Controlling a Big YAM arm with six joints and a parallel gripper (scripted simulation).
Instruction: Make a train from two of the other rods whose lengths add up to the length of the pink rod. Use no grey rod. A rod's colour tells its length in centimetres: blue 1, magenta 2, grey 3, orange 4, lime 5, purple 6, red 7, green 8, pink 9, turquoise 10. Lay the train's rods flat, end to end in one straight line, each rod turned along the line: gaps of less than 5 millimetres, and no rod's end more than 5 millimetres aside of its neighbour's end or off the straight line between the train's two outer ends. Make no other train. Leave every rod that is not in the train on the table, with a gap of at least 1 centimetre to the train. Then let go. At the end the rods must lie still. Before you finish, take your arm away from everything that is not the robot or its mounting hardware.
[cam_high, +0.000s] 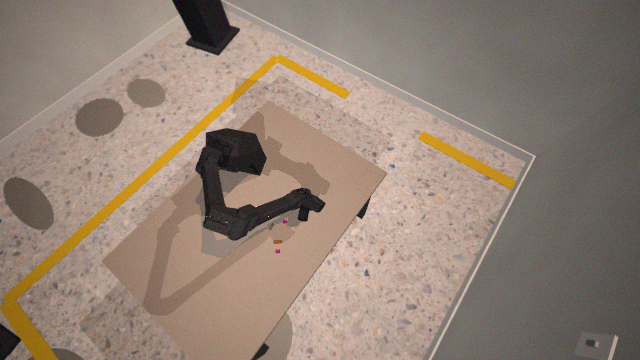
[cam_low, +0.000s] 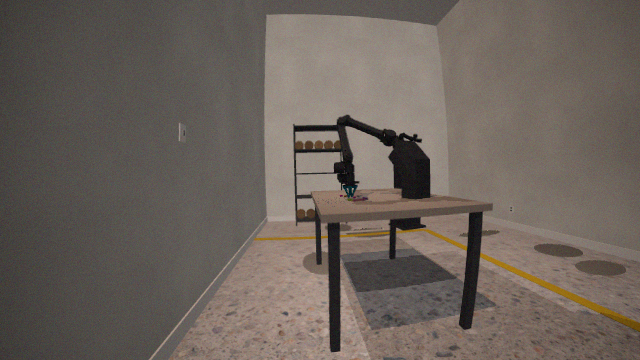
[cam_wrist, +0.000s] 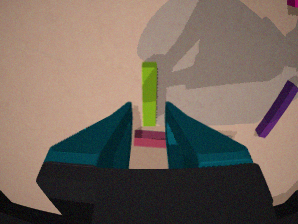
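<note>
Now: hand 2 cm above the lime rod. Round my hand: purple rod 12 cm behind, 2 cm to the right, 2 cm below; then grey rod 17 cm to the right, 14 cm behind, 2 cm below; then pink rod 4 cm behind, 3 cm to the left, 2 cm below.
</note>
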